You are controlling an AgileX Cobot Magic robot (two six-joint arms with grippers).
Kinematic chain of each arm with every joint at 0, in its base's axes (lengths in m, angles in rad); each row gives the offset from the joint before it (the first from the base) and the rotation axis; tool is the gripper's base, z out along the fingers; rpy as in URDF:
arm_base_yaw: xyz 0 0 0.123 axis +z
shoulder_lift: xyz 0 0 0 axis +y
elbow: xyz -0.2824 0 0.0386 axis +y
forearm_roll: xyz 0.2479 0 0.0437 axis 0.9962 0 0.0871
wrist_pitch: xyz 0 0 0 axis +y
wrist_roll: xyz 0.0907 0 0.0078 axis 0.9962 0 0.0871
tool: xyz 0 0 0 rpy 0 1.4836 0
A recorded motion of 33 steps. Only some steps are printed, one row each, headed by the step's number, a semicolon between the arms.
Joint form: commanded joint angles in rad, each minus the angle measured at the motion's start. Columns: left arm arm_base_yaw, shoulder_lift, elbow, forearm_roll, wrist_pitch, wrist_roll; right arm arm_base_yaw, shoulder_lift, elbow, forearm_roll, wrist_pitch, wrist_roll.
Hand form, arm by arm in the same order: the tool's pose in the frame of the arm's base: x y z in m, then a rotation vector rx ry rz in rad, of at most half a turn. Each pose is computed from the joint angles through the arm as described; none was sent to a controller.
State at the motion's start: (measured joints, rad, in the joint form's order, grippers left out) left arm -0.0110 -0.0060 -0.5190 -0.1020 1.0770 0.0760; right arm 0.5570 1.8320 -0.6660 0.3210 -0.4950 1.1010
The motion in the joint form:
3: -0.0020 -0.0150 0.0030 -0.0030 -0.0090 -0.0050; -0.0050 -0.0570 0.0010 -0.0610 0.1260 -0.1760
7: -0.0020 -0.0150 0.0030 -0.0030 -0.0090 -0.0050; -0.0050 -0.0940 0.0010 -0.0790 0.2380 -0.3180
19: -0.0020 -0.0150 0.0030 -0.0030 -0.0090 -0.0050; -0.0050 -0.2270 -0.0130 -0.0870 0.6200 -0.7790
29: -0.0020 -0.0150 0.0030 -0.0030 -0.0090 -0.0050; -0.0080 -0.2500 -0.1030 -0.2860 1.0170 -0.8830
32: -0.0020 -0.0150 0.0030 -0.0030 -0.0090 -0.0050; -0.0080 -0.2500 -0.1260 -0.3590 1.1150 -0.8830
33: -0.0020 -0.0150 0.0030 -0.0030 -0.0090 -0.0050; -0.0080 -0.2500 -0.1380 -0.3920 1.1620 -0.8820
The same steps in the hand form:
3: -0.0107 -0.0082 0.2812 0.0920 2.0093 -0.0879; 0.2732 0.1584 0.1331 0.7680 2.2371 0.8003
7: -0.0107 -0.0082 0.2812 0.0920 2.0093 -0.0879; 0.2661 0.1574 0.1370 0.5893 2.3450 0.7055
19: -0.0107 -0.0082 0.2812 0.0920 2.0093 -0.0879; 0.2406 0.1513 0.1574 -0.0089 2.5988 0.4621
29: -0.0107 -0.0082 0.2812 0.0920 2.0093 -0.0879; 0.2318 0.1437 0.1686 -0.4298 2.8108 0.2028
32: -0.0107 -0.0082 0.2812 0.0920 2.0093 -0.0879; 0.2310 0.1389 0.1714 -0.5181 2.8537 0.1004
33: -0.0107 -0.0082 0.2812 0.0920 2.0093 -0.0879; 0.2309 0.1366 0.1732 -0.5540 2.8722 0.0495

